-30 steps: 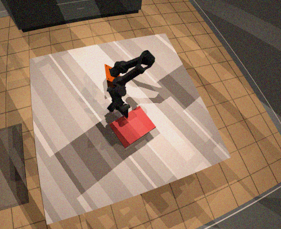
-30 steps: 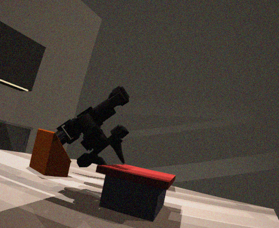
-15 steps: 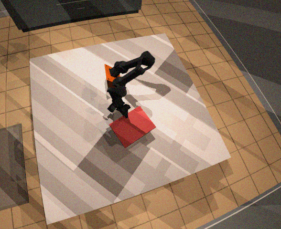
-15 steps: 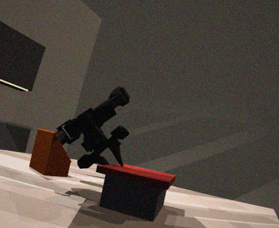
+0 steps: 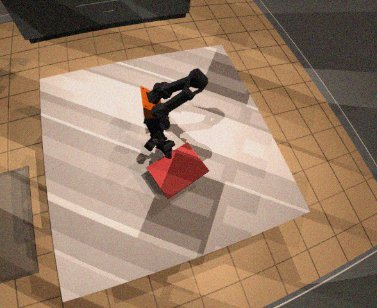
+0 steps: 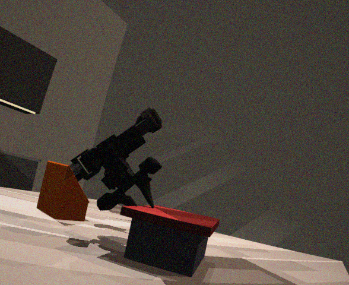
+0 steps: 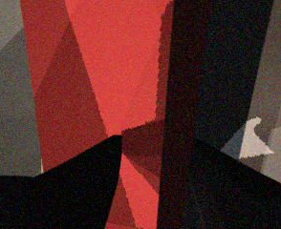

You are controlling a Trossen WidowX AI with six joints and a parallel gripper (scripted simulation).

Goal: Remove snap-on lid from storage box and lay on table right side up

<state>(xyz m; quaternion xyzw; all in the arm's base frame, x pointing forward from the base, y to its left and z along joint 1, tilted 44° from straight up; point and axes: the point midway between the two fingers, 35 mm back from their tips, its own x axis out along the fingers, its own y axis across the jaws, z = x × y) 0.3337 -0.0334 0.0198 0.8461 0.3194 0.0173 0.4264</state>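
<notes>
Now: the red lid 7 cm ahead of my gripper tip, 2 cm to the left of it and 1 cm above it. The rest, counted from my gripper tip: storage box (7 cm ahead, 4 cm below, 2 cm to the left).
</notes>
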